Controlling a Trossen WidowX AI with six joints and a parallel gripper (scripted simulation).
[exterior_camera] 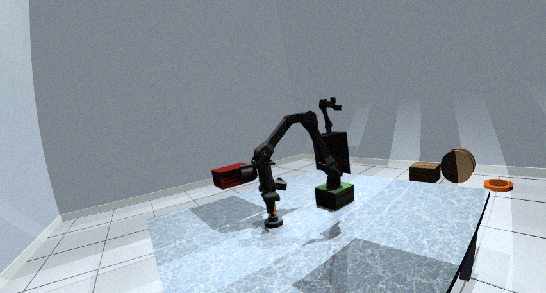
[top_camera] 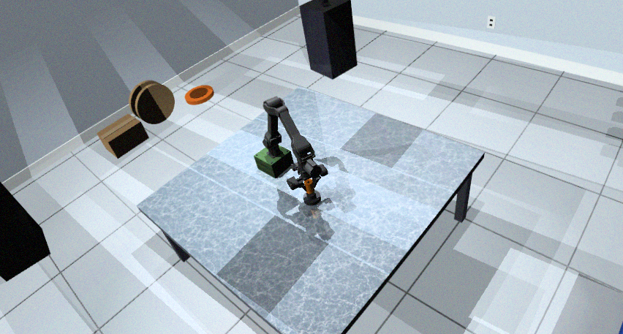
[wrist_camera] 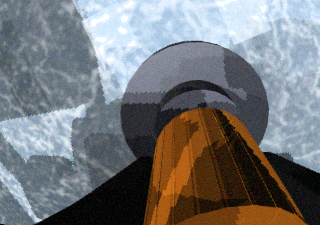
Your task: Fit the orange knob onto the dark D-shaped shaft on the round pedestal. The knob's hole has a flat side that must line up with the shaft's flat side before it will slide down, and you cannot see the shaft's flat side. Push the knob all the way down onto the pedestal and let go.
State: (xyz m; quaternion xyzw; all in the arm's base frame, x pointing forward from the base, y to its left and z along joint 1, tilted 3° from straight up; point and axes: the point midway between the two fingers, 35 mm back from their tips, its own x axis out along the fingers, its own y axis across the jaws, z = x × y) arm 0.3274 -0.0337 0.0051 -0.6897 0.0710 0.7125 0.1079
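My gripper tip is 20 mm below the orange knob. From my gripper tip the other things lie so: round dark pedestal 40 mm below.
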